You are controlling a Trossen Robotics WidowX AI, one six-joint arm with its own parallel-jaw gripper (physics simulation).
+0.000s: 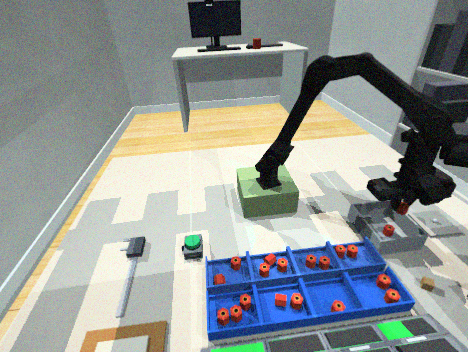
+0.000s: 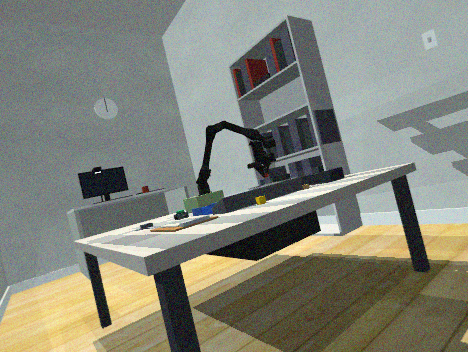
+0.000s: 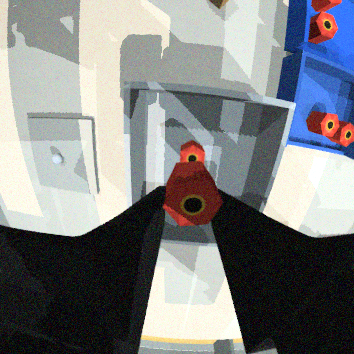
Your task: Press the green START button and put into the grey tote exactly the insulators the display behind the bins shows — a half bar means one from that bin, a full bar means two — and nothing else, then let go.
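Pixels of known places: gripper, fingertip midpoint: (image 1: 399,209) (image 2: 265,176) (image 3: 187,194); arm's base, origin of the base link: (image 1: 268,182) (image 2: 205,194).
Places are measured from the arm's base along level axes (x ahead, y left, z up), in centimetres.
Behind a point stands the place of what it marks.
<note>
My gripper (image 1: 403,203) @(x 26.0, y 25.9, z 1.3 cm) (image 2: 266,173) @(x 26.0, y 25.9, z 1.3 cm) (image 3: 187,194) @(x 26.0, y 25.9, z 1.3 cm) is shut on a red insulator (image 1: 402,208) @(x 27.4, y 24.7, z 3.0 cm) (image 3: 192,187) @(x 27.6, y 25.5, z 3.5 cm), above the grey tote (image 1: 406,243) @(x 32.0, y 24.4, z -5.0 cm) (image 3: 274,155) @(x 26.2, y 18.3, z -3.3 cm). A second red insulator (image 1: 389,230) @(x 26.6, y 24.6, z -5.6 cm) (image 3: 192,149) @(x 26.7, y 25.2, z -5.4 cm) stands inside the tote. The blue bins (image 1: 300,322) (image 3: 300,67) hold several red insulators, such as a pair (image 1: 346,251) @(x 27.4, y 10.1, z -7.3 cm) in the back right bin and one (image 1: 338,306) @(x 39.8, y -2.3, z -5.4 cm) in the third front bin. The green START button (image 1: 193,242) @(x 12.8, y -27.7, z -4.4 cm) (image 2: 180,213) @(x 13.5, y -29.2, z -5.8 cm) stands left of the bins. The display (image 1: 350,336) @(x 45.8, y -4.7, z -3.7 cm) shows green bars (image 1: 395,330) @(x 47.7, y 3.7, z -3.7 cm) (image 1: 237,347) @(x 40.5, y -24.7, z -4.0 cm); it is cut off by the frame edge.
A grey lid-like plate with a white knob (image 1: 436,221) @(x 27.7, y 41.3, z -6.9 cm) (image 3: 62,155) @(x 27.3, y 41.0, z -7.6 cm) lies beside the tote. A small brown cube (image 1: 427,284) @(x 41.8, y 20.2, z -6.5 cm) (image 3: 218,2) @(x 40.2, y 21.4, z -7.5 cm) lies near the bins. A hammer-like tool (image 1: 135,247) @(x 6.9, y -43.3, z -6.5 cm), an orange-brown frame (image 1: 125,330) @(x 28.4, y -45.5, z -7.8 cm) and the arm's green base block (image 1: 270,202) @(x 6.4, y -2.2, z -3.0 cm) stand farther left.
</note>
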